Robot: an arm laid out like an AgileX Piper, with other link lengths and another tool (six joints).
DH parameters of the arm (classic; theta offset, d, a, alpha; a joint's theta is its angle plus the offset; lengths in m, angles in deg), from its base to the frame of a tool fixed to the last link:
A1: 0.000 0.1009 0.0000 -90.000
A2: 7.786 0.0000 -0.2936 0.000
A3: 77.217 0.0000 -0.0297 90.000
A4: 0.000 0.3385 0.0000 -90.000
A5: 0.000 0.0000 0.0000 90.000
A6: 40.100 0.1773 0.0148 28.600
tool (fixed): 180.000 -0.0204 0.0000 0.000
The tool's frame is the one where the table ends.
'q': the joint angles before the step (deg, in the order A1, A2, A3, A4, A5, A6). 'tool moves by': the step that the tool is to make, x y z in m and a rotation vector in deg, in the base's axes. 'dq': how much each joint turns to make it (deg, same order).
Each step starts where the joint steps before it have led.
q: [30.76 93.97 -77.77 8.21 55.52 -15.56]
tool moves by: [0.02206 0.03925 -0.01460 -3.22 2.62 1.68]
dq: [3.16 10.28 -11.10 -2.45 4.52 2.68]
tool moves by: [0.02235 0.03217 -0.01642 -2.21 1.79 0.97]
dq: [1.83 9.59 -10.96 -1.35 4.00 1.52]
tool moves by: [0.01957 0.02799 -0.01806 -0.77 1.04 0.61]
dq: [1.18 8.59 -10.04 -0.27 2.69 0.85]
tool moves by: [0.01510 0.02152 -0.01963 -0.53 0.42 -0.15]
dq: [0.90 7.18 -8.24 -0.52 1.64 1.27]
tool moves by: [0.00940 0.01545 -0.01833 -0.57 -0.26 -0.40]
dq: [0.83 5.20 -5.61 -0.99 0.49 1.42]
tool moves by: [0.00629 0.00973 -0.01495 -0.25 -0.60 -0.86]
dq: [0.56 3.30 -3.09 -0.99 -0.57 1.57]
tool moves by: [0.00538 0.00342 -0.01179 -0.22 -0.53 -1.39]
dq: [0.15 1.87 -1.23 -0.96 -0.94 1.69]
